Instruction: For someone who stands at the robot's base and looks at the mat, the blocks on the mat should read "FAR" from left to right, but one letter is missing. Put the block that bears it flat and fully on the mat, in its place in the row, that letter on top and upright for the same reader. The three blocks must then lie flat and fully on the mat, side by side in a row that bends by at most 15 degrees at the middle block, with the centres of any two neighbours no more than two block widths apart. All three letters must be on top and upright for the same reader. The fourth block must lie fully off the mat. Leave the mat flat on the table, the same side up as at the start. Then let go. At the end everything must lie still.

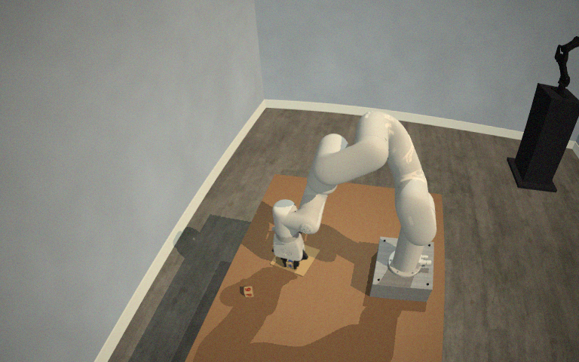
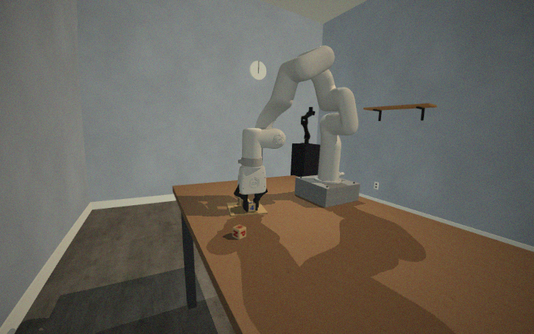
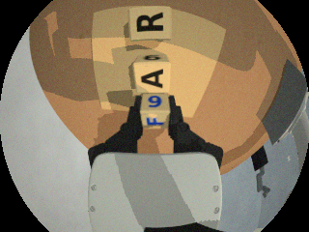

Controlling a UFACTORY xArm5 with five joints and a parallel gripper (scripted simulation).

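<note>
The mat lies 50 mm to the right of my hand and 30 mm below it.
</note>
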